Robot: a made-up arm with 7 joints. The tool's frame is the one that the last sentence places.
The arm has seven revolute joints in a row. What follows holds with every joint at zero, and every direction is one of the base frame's. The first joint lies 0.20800 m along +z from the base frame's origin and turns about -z. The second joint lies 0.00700 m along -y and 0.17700 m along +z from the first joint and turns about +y. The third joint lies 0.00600 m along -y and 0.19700 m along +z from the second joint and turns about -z. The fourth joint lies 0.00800 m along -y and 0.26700 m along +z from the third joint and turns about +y. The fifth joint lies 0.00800 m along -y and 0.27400 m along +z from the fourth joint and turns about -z. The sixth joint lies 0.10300 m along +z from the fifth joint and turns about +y. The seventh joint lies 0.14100 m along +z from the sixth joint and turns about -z. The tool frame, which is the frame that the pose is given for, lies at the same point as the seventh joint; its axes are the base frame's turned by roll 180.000, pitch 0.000 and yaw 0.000 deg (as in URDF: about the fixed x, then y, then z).
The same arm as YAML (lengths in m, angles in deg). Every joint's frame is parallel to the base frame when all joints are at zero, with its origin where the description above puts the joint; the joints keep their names.
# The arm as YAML. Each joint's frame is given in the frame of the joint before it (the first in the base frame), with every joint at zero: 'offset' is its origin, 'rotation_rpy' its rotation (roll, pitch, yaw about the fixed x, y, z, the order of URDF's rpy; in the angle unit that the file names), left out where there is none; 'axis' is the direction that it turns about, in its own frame. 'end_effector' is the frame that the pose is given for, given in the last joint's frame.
length_unit: m
angle_unit: deg
chain:
  - id: joint 1
    offset: [0.0, 0.0, 0.208]
    axis: "-z"
  - id: joint 2
    offset: [0.0, -0.007, 0.177]
    axis: "+y"
  - id: joint 3
    offset: [0.0, -0.006, 0.197]
    axis: "-z"
  - id: joint 4
    offset: [0.0, -0.008, 0.267]
    axis: "+y"
  - id: joint 5
    offset: [0.0, -0.008, 0.274]
    axis: "-z"
  - id: joint 6
    offset: [0.0, 0.0, 0.103]
    axis: "+y"
  - id: joint 7
    offset: [0.0, 0.0, 0.141]
    axis: "-z"
end_effector:
  offset: [0.0, 0.0, 0.0]
  rotation_rpy: [180.0, 0.0, 0.0]

